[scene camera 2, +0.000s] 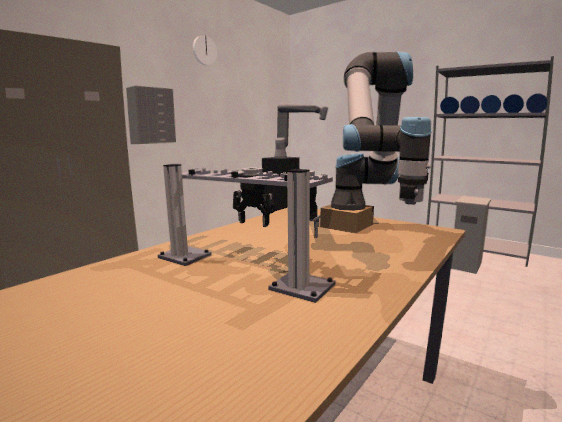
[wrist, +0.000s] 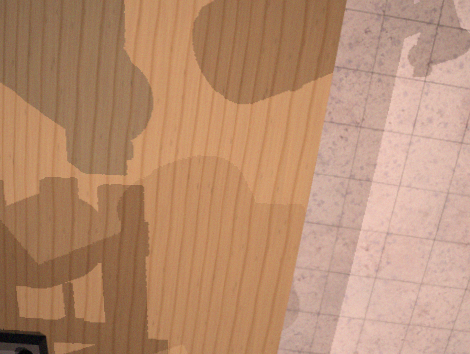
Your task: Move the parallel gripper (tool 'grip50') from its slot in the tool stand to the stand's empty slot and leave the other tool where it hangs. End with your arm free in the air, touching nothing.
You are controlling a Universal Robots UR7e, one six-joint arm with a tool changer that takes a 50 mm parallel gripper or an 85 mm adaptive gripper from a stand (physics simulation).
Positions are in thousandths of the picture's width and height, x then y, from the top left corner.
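I see a black tool (scene camera 2: 451, 463); in the wrist view the black tool is out of frame. A tool stand (scene camera 2: 531, 672) is visible to me as well.
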